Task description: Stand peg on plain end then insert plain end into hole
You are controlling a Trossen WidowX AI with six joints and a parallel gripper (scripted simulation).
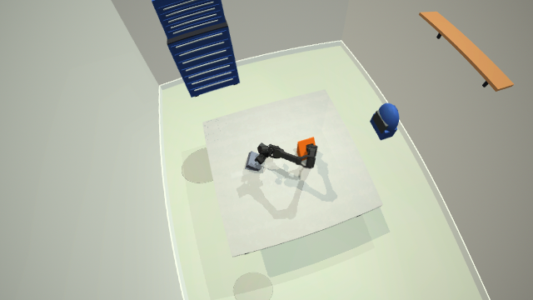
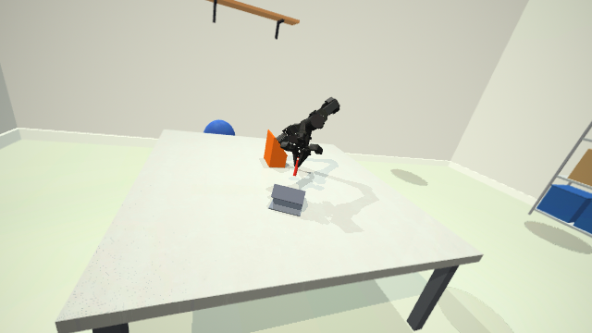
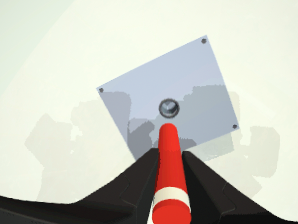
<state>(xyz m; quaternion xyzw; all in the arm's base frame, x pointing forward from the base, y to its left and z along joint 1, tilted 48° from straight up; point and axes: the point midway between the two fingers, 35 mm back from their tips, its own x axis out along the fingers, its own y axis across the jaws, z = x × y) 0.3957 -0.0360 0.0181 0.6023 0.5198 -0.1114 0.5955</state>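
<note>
The grey sloped panel is 6 cm ahead of my gripper tip, 3 cm to the right of it and 11 cm below it. Round my gripper tip: red peg: 1 cm behind, 1 cm to the left, 1 cm above.
</note>
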